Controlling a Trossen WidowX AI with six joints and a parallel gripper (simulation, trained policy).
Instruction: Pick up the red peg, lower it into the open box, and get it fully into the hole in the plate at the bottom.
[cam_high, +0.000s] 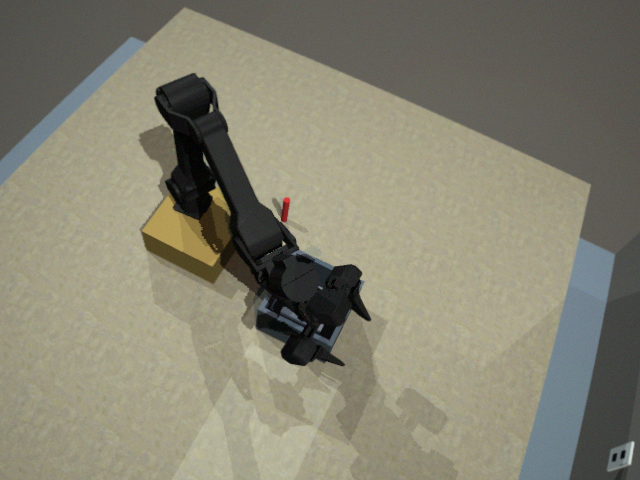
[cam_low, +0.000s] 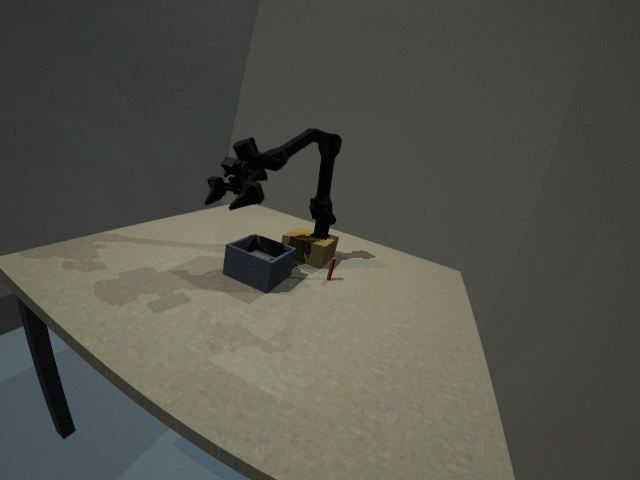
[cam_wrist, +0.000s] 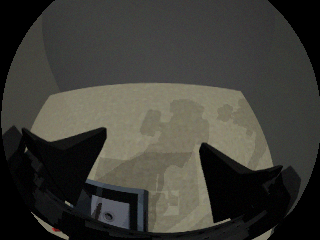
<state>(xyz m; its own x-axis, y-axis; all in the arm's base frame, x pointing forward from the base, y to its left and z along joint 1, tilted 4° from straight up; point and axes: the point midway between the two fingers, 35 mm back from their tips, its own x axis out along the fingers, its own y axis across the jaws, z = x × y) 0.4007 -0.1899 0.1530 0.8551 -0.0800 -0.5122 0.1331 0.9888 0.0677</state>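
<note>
Right now my gripper tip is 31 cm to the right of the red peg, 25 cm past it and 17 cm above it. Also, from my gripper tip: dark blue box: 19 cm below, 11 cm to the left, 11 cm behind; then grey plate: 17 cm below, 11 cm to the left, 11 cm behind.
</note>
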